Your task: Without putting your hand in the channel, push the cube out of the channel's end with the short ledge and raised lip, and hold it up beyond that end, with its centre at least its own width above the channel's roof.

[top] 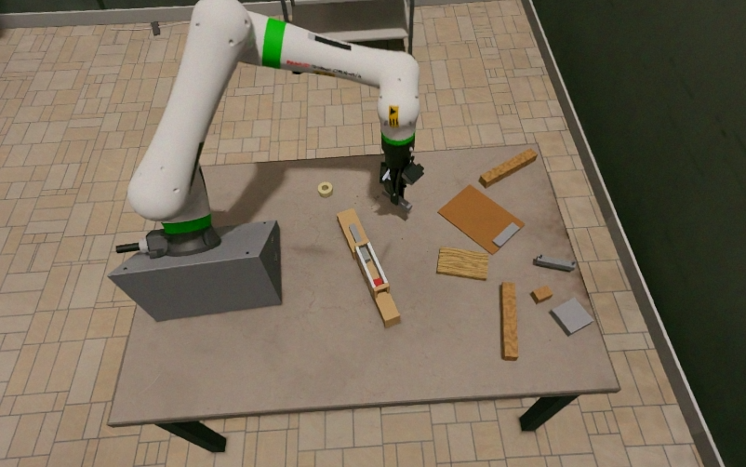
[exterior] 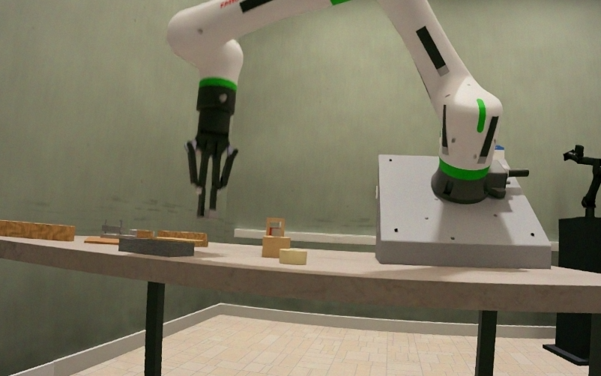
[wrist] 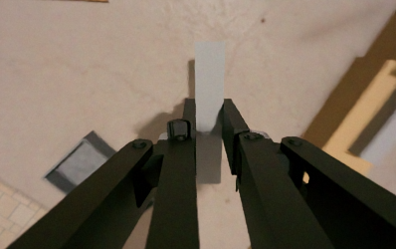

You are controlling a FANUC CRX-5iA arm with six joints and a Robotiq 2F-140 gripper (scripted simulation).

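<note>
Right now the wooden channel is 21 cm to the right of my hand, 13 cm behind it and 6 cm below it. Round my hand: grey tray: 17 cm to the left, 11 cm below, 4 cm ahead; thin grey bar: 3 cm below; cream ring: 22 cm behind, 15 cm to the left, 11 cm below.
</note>
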